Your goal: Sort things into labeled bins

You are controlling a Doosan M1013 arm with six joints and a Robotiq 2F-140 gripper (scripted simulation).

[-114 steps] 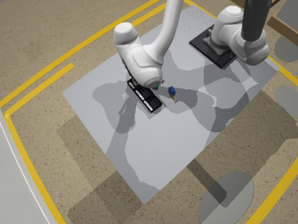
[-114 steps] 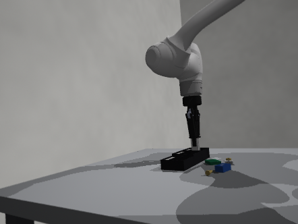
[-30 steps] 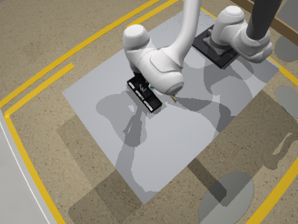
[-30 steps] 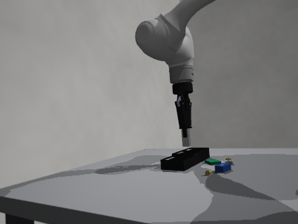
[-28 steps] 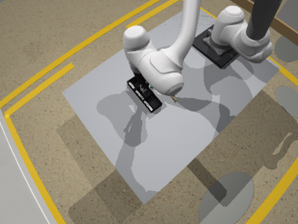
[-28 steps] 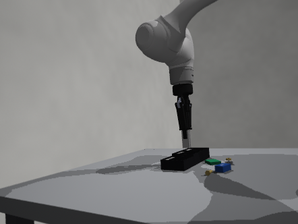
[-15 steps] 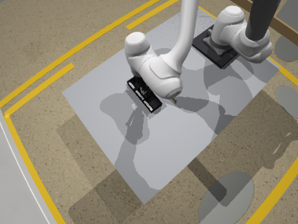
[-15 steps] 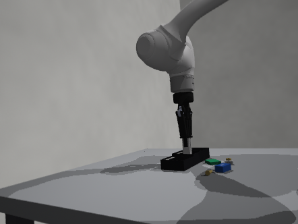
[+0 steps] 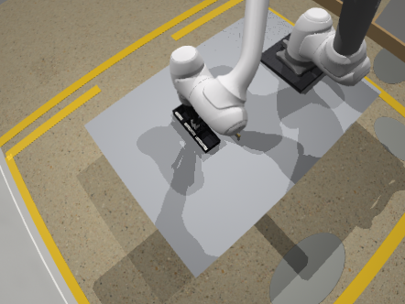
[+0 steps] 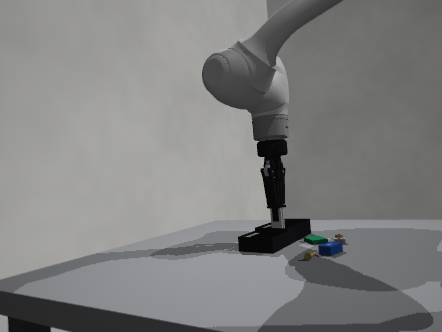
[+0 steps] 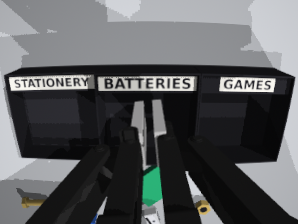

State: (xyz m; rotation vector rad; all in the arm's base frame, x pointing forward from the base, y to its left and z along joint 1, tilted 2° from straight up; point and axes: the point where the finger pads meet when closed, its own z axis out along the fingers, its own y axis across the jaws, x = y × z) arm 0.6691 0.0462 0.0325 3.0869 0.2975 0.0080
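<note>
My hand is 30 mm above the black bin tray. From my hand the other things lie so: small white piece 150 mm behind, 40 mm below, 20 mm to the right; then flat green board 90 mm behind, 40 mm below, 20 mm to the right; then brass nut 120 mm behind, 80 mm to the right, 50 mm below.
</note>
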